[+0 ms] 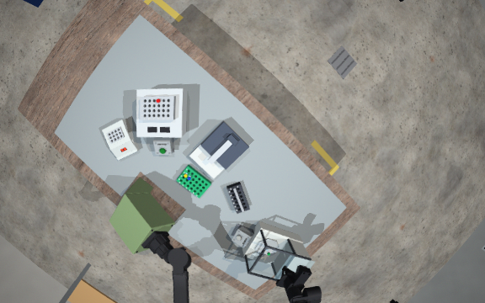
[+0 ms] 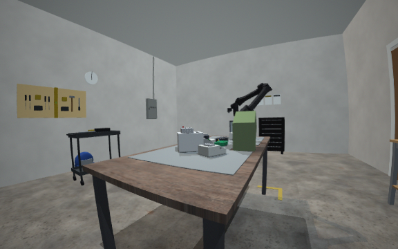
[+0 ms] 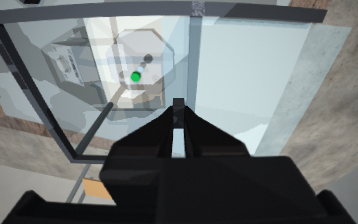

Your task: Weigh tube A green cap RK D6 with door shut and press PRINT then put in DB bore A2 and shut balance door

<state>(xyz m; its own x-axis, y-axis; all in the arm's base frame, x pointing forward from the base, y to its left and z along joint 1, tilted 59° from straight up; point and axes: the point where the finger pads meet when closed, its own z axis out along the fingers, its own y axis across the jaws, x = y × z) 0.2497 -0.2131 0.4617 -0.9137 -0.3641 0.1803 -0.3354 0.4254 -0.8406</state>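
My hand is 12 cm above the green-capped tube, 6 cm to the right of it and 2 cm past it. From my hand the other things lie so: sliding door 3 cm to the right, 1 cm below, 1 cm ahead; then white print key 20 cm to the left, 15 cm below, 7 cm behind; then balance pan 14 cm below, 6 cm to the left, 2 cm behind.
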